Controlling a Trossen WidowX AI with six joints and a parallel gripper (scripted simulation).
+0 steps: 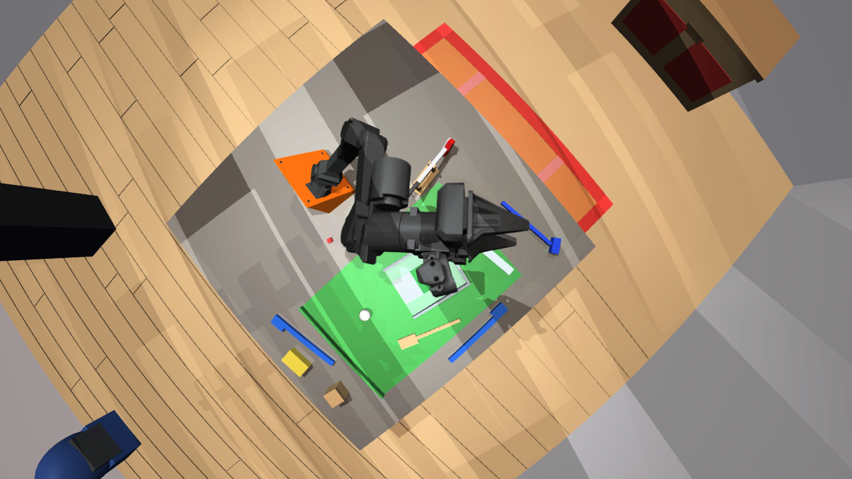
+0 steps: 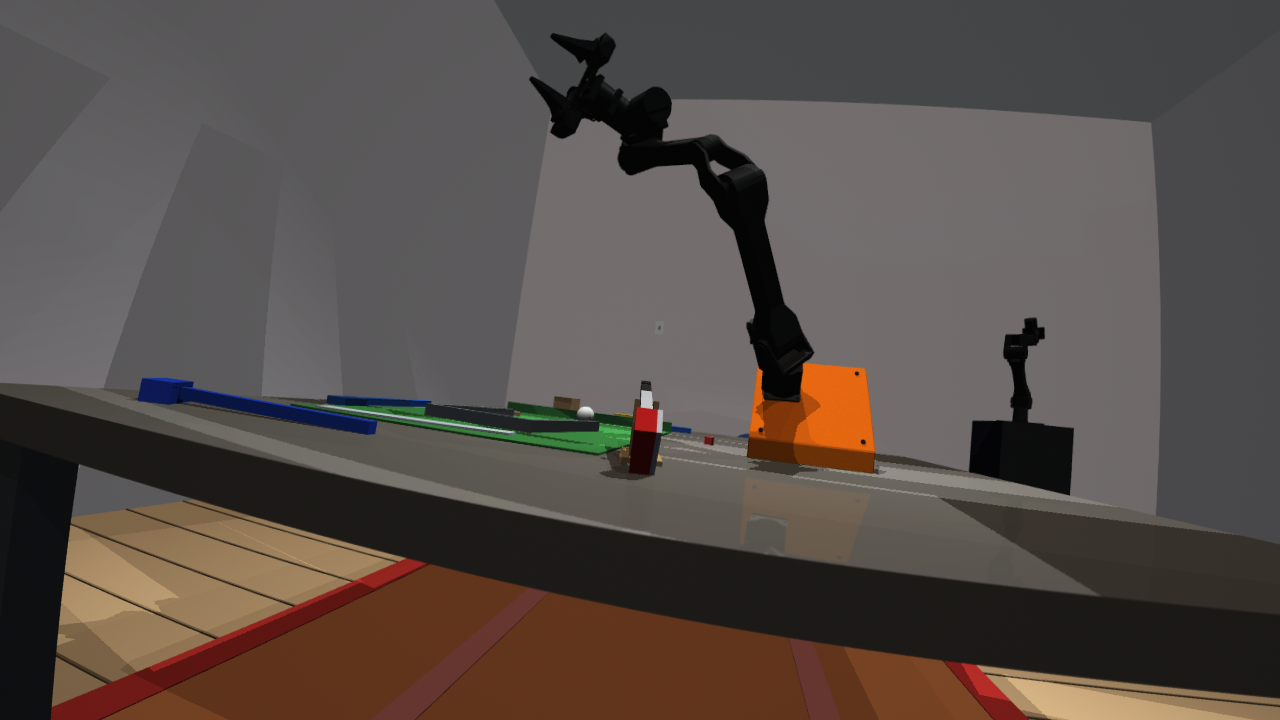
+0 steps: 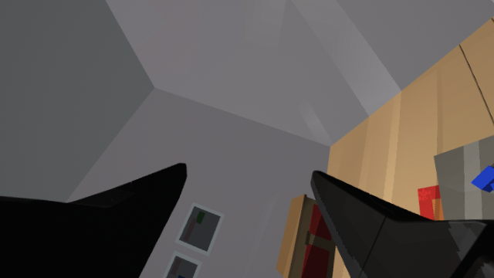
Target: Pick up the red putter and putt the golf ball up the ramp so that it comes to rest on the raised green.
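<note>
Right now my gripper tip is 250 mm past the wooden stand, 40 mm to the right of it and 580 mm above it. From my gripper tip the other things lie so: white golf ball: 460 mm to the right, 590 mm below; then red putter: 270 mm behind, 70 mm to the left, 560 mm below; then small red cube: 300 mm behind, 390 mm to the right, 610 mm below.
</note>
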